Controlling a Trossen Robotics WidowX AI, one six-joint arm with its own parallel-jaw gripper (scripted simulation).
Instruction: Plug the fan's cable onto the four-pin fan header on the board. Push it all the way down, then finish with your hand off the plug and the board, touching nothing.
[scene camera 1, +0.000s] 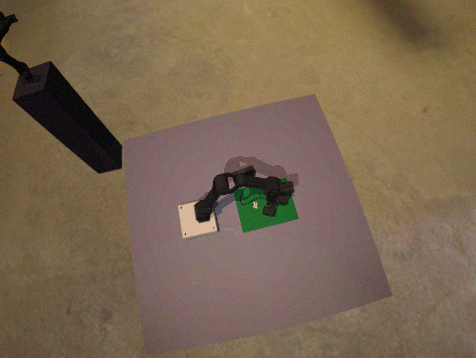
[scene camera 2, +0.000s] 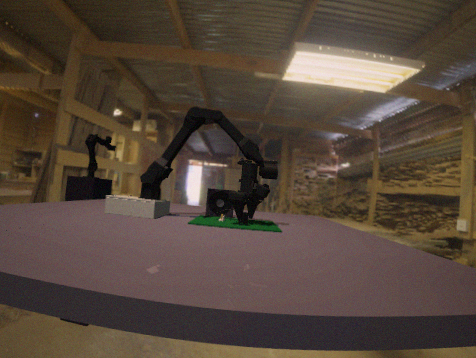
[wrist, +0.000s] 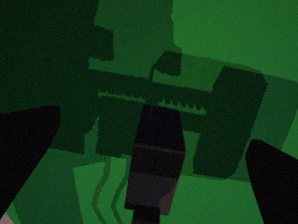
Note:
My gripper is open, holding nothing. Further things: a green board.
My gripper is seen too in the wrist view.

